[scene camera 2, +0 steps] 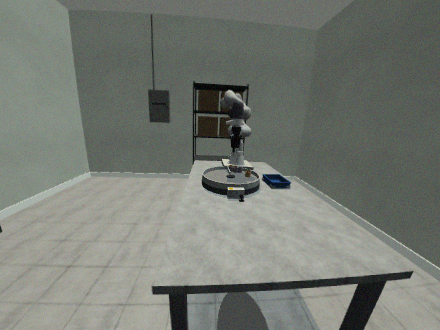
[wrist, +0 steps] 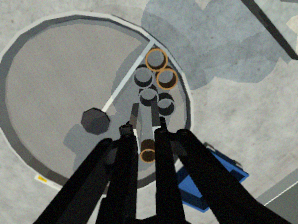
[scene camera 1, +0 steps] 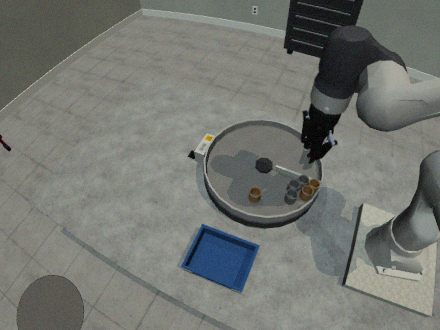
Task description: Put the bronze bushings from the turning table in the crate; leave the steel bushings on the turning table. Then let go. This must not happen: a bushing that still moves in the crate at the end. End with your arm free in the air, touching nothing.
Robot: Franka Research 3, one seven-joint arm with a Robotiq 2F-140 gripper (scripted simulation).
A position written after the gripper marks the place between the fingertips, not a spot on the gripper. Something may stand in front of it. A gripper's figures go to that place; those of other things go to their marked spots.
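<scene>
Blue crate [wrist: 190, 195] at 0.6 m from the lens; gripper [wrist: 146, 111] at 0.21 m from the lens.
</scene>
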